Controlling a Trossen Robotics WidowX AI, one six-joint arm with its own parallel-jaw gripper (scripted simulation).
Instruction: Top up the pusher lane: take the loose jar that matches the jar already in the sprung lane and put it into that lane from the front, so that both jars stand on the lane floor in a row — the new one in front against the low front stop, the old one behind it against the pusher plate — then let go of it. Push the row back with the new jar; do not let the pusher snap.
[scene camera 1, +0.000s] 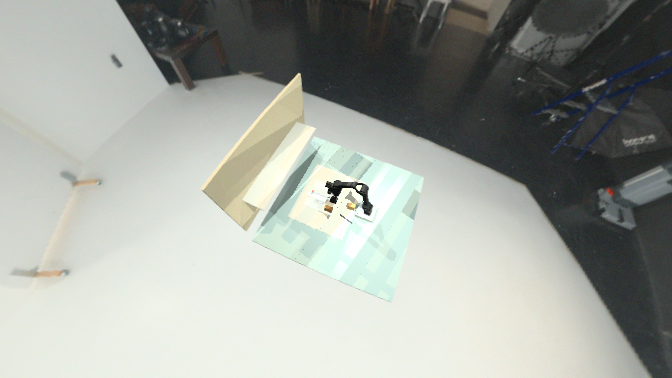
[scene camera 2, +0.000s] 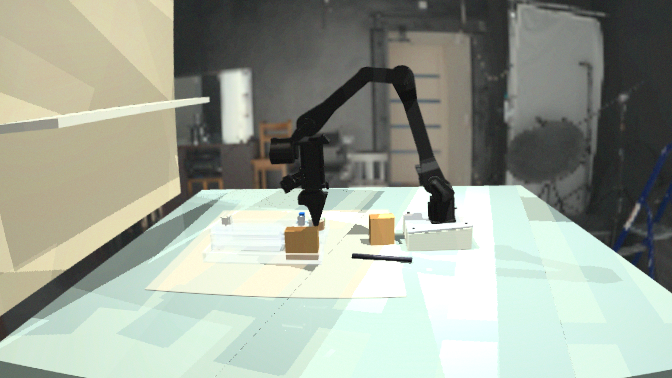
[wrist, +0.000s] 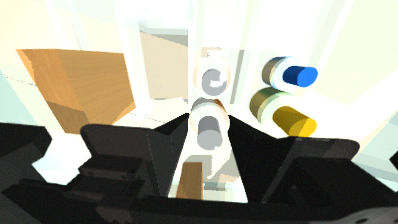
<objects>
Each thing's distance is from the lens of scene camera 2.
gripper (scene camera 2: 316, 223): 120 cm
clear-walled pusher lane (scene camera 2: 236, 232): 118 cm
</objects>
